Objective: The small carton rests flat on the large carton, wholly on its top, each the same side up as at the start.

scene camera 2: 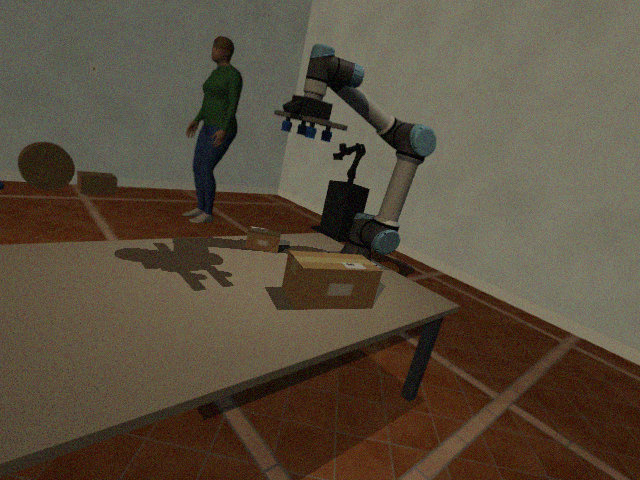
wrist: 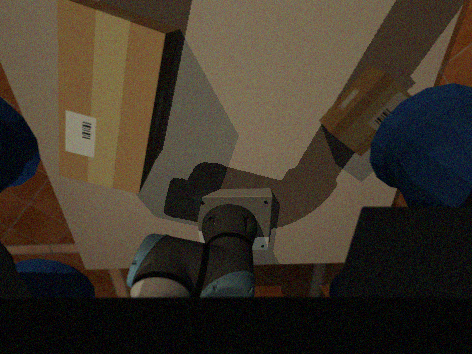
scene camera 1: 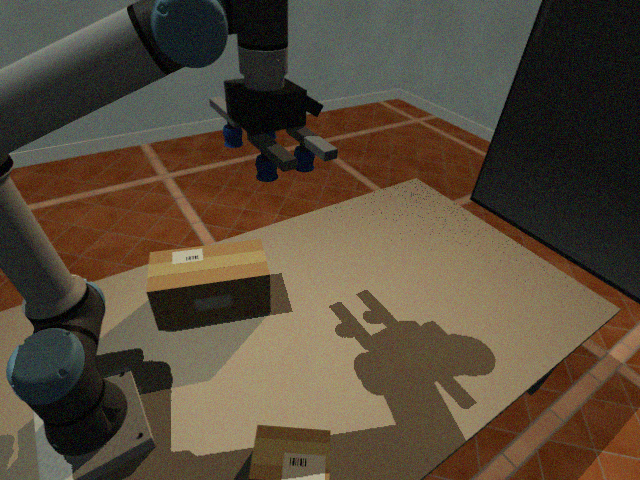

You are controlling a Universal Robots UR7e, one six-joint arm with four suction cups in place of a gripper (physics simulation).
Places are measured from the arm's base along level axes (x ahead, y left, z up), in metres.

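Where they show: hand at its tool point: [scene camera 2: 305, 135] [wrist: 210, 226]; arm's base at its link origin: [wrist: 229, 225] [scene camera 1: 89, 418].
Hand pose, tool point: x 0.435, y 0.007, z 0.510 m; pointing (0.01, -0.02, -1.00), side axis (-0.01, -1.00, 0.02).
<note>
Each offset is from my tool point to the top centre of the thing. Level surfaces: height alone.
The large carton @(0.204 m left, 0.079 m back, 0.392 m down) [scene camera 1: 209, 281] [scene camera 2: 330, 284] [wrist: 110, 100] stands on the table, tape strip and white barcode label on top. The small carton @(0.305 m right, 0.114 m back, 0.465 m down) [scene camera 1: 289, 452] [scene camera 2: 262, 240] [wrist: 367, 110] stands apart from it on the table, with a barcode label on top; it is cut off at the bottom edge in scene camera 1 and partly hidden by a blue cup in the wrist view. My gripper [scene camera 1: 268, 155] [scene camera 2: 306, 128], with four blue suction cups pointing down, hangs high above the table. It is open, with nothing on the cups, and touches neither carton.
The table @(0.542 m down) [scene camera 1: 289, 361] [scene camera 2: 155, 351] carries both cartons and the arm's base [scene camera 1: 129, 413] [wrist: 265, 200]. A large dark panel [scene camera 1: 573, 129] stands beyond the table. A person in a green top [scene camera 2: 222, 98] stands behind it, near a black pedestal [scene camera 2: 343, 206] with a small dark arm.
</note>
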